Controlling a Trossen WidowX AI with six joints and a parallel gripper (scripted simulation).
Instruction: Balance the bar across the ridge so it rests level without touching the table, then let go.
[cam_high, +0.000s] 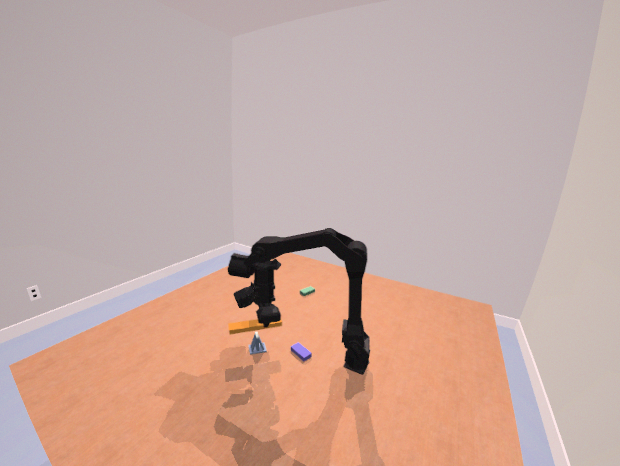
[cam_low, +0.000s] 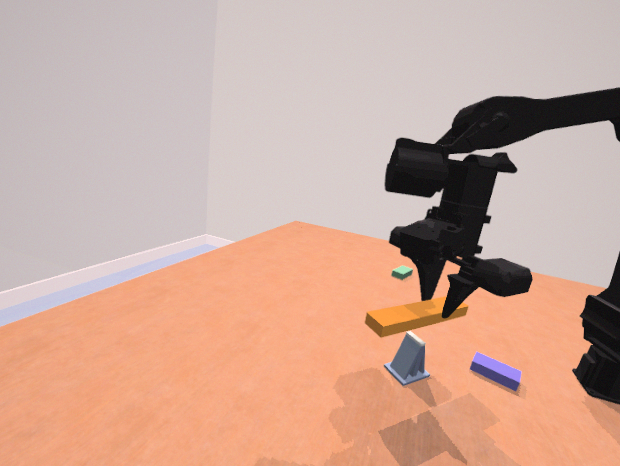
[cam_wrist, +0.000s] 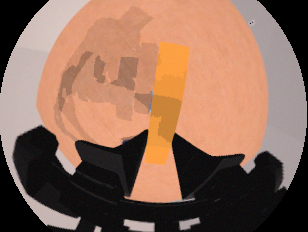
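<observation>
The purple block is 11 cm behind my gripper tip, 4 cm to the right of it and 9 cm below it. Round my gripper tip: orange bar 2 cm ahead, 2 cm to the left; then green block 6 cm ahead, 38 cm to the right, 9 cm below.
</observation>
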